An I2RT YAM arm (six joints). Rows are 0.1 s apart.
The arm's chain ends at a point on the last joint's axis. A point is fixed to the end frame.
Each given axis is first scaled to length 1.
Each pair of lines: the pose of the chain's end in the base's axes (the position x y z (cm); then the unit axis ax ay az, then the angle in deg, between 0 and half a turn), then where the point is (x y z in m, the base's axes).
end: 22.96 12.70 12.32 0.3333 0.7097 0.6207 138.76
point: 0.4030 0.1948 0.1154
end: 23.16 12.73 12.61 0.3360 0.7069 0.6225 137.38
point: 0.4064 0.1918 0.1212
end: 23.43 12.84 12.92 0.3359 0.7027 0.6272 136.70
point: 0.4095 0.1918 0.1271
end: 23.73 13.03 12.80 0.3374 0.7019 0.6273 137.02
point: 0.4124 0.1939 0.1253
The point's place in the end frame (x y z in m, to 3 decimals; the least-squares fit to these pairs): -0.040 0.002 0.182
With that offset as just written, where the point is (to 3 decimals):
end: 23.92 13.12 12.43 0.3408 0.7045 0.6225 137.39
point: 0.414 0.194 0.119
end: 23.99 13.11 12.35 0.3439 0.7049 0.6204 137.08
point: 0.416 0.193 0.118
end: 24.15 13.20 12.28 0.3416 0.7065 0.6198 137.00
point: 0.417 0.194 0.117
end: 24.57 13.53 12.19 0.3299 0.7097 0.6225 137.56
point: 0.420 0.202 0.117
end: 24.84 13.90 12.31 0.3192 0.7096 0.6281 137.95
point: 0.421 0.209 0.120
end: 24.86 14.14 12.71 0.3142 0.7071 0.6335 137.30
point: 0.421 0.212 0.127
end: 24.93 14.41 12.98 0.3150 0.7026 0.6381 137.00
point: 0.422 0.214 0.132
